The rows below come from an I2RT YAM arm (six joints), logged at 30 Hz.
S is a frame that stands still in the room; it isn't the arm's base.
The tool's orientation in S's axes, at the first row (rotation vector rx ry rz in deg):
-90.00 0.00 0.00
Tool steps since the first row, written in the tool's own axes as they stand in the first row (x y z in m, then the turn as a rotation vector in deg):
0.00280 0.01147 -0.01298 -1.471 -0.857 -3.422
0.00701 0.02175 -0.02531 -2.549 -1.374 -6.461
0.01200 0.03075 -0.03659 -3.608 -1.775 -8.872
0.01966 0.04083 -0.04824 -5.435 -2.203 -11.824
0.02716 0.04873 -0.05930 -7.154 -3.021 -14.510
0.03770 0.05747 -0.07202 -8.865 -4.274 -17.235
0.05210 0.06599 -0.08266 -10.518 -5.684 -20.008
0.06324 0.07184 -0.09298 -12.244 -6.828 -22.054
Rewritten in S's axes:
0.00280 -0.01298 -0.01147 -1.471 -3.422 0.857
0.00701 -0.02531 -0.02175 -2.549 -6.461 1.374
0.01200 -0.03659 -0.03075 -3.608 -8.872 1.775
0.01966 -0.04824 -0.04083 -5.435 -11.824 2.203
0.02716 -0.05930 -0.04873 -7.154 -14.510 3.021
0.03770 -0.07202 -0.05747 -8.865 -17.235 4.274
0.05210 -0.08266 -0.06599 -10.518 -20.008 5.684
0.06324 -0.09298 -0.07184 -12.244 -22.054 6.828

